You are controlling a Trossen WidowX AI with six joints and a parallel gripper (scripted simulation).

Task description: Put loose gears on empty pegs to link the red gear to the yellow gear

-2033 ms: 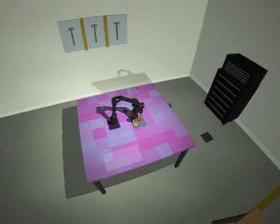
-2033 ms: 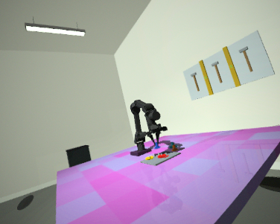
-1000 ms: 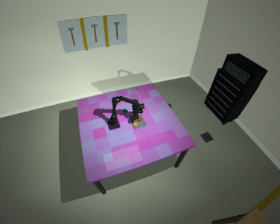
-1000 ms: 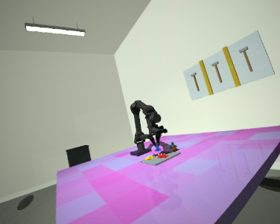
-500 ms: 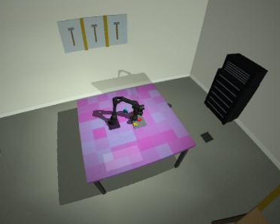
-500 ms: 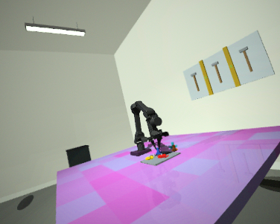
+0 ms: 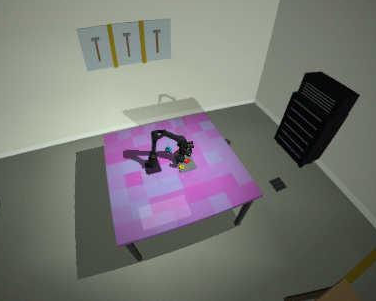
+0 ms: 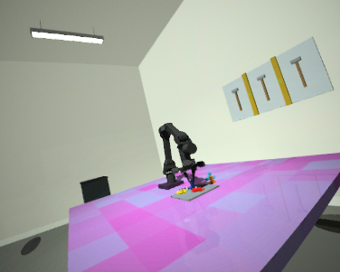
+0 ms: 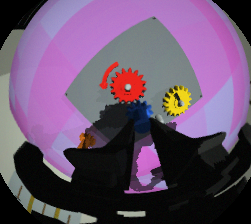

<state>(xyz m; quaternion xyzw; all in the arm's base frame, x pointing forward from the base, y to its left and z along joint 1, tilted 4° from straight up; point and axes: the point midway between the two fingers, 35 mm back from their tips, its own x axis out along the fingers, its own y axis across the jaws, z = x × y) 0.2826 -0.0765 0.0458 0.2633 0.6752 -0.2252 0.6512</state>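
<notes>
My gripper tip is now 10 mm above the blue gear. From my gripper tip the other things lie so: red gear: 40 mm ahead, 20 mm to the right, 30 mm below; then yellow gear: 30 mm behind, 60 mm to the right, 30 mm below; then red arrow: 70 mm ahead, 10 mm to the right, 40 mm below.
</notes>
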